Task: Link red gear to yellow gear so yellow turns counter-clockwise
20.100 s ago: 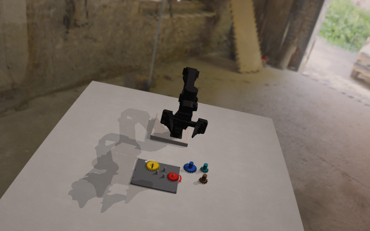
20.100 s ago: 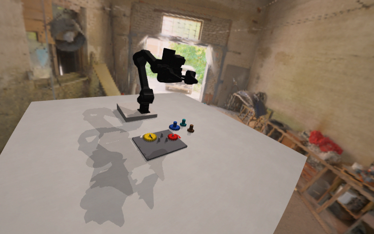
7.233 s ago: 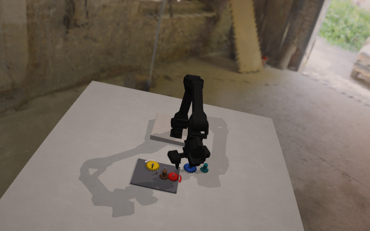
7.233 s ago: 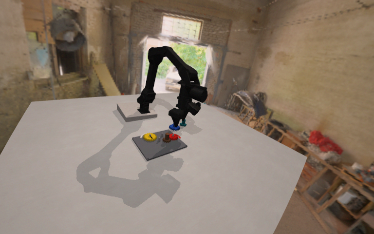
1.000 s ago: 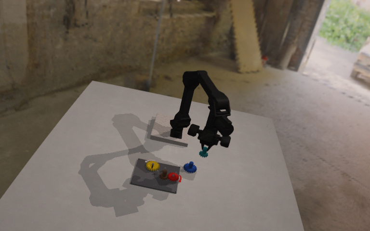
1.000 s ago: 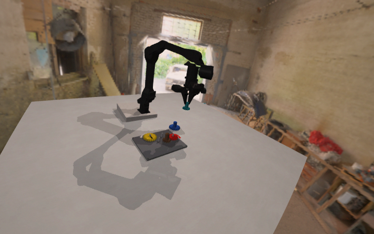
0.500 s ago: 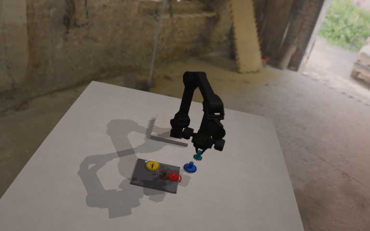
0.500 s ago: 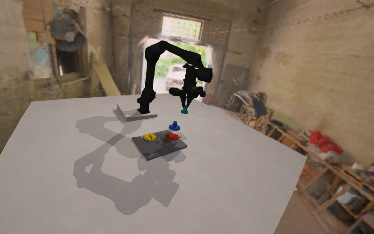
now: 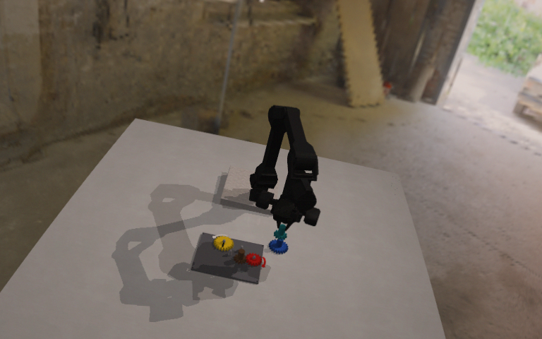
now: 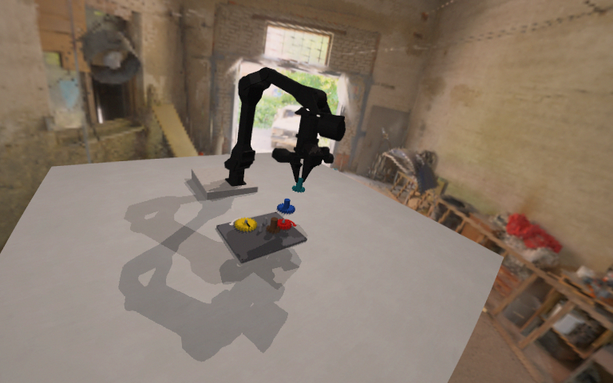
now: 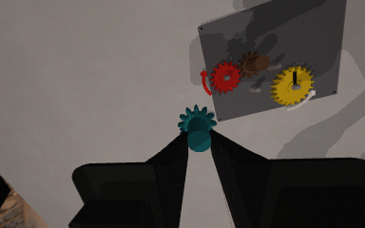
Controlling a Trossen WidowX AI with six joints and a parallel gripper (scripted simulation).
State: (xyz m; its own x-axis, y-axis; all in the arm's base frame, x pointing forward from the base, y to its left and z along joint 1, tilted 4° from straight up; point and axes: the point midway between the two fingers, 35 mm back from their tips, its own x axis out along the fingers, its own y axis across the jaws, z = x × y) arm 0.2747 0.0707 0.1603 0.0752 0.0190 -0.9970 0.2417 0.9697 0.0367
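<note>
Now: gripper tip 30 mm short of the brown gear, 110 mm to the left of it and 110 mm above it. Also, from my gripper tip: teal gear (10 mm below); red arrow (30 mm ahead, 30 mm to the right, 130 mm below); blue gear (60 mm behind, 10 mm to the left, 120 mm below).
</note>
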